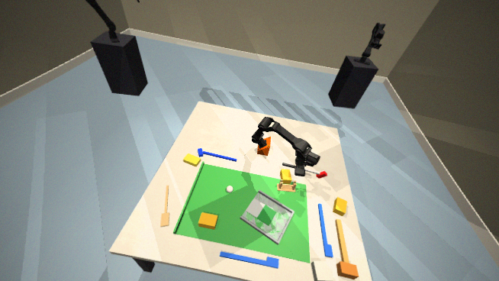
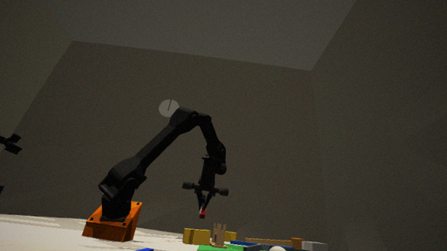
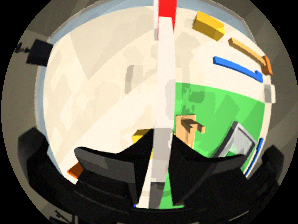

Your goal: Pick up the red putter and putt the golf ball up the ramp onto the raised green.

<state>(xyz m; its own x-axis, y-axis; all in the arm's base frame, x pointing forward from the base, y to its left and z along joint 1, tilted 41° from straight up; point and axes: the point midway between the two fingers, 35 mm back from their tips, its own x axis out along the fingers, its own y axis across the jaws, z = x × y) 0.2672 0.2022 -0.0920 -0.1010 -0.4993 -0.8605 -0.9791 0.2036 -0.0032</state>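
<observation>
Right now my gripper tip is 40 mm to the right of the red putter and 20 mm below it. Round my gripper tip: small wooden stand 70 mm ahead, 60 mm to the right, 80 mm below; white golf ball 120 mm ahead, 440 mm to the right, 90 mm below; green mat 210 mm ahead, 310 mm to the right, 110 mm below.
</observation>
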